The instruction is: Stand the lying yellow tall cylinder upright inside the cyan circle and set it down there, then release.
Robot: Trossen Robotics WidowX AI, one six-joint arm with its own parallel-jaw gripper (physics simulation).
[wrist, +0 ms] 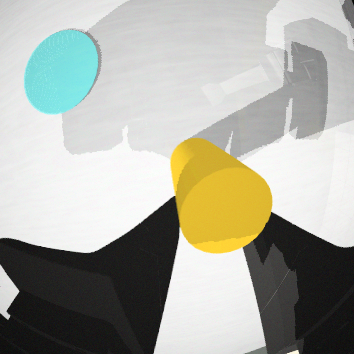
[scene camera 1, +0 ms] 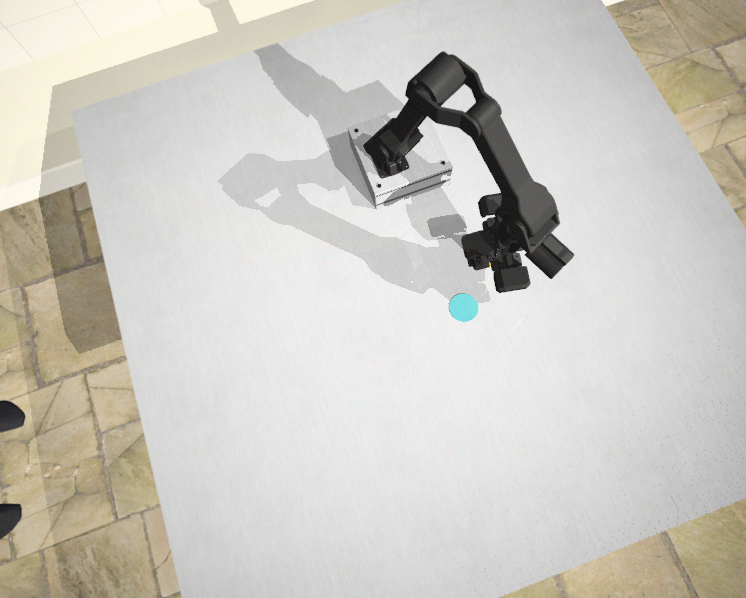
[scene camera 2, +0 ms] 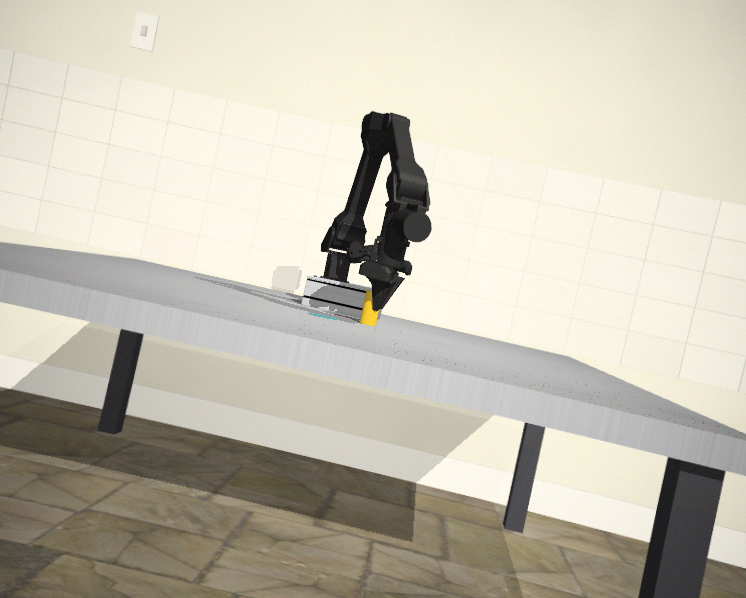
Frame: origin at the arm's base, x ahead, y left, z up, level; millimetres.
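Seen in the pictures: gripper, fingertip midpoint: [wrist: 208, 204] [scene camera 2: 377, 309]; arm's base, origin of the base link: [scene camera 1: 389, 161] [scene camera 2: 334, 280].
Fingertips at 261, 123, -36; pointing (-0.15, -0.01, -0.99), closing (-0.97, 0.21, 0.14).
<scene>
Pixels of each thing's middle, then the offset from my fingertips to it, as dx, dy, dz. "spot": a spot on its surface instead. Level surfaces: height alone.
- yellow tall cylinder, body centre: [wrist: 206, 180] [scene camera 2: 371, 308] -1, -14, +0
- cyan circle, surface spot: [wrist: 61, 71] [scene camera 2: 324, 316] [scene camera 1: 464, 305] spot: +71, -94, -32
- grey table, its level: dz -33
The yellow tall cylinder [scene camera 2: 369, 308] [wrist: 225, 205] stands upright on the table, or nearly so, beside the cyan circle and apart from it. In scene camera 1 a sliver of the cylinder [scene camera 1: 490, 264] shows under the arm. My gripper [scene camera 2: 376, 305] [wrist: 208, 204] points down and is shut on the cylinder, with a finger on either side of its upper part. The cyan circle [scene camera 1: 463, 307] [scene camera 2: 323, 316] [wrist: 61, 71] lies flat on the table, at the upper left in the wrist view. The cylinder's foot is partly hidden in the wrist view.
The arm's light metal base block [scene camera 1: 414, 188] [scene camera 2: 333, 295] stands on the grey table [scene camera 1: 311, 436] [scene camera 2: 249, 311], behind the cylinder in scene camera 2. The arm's shadow lies across the table around the circle. The table's edges show in both scene views.
</scene>
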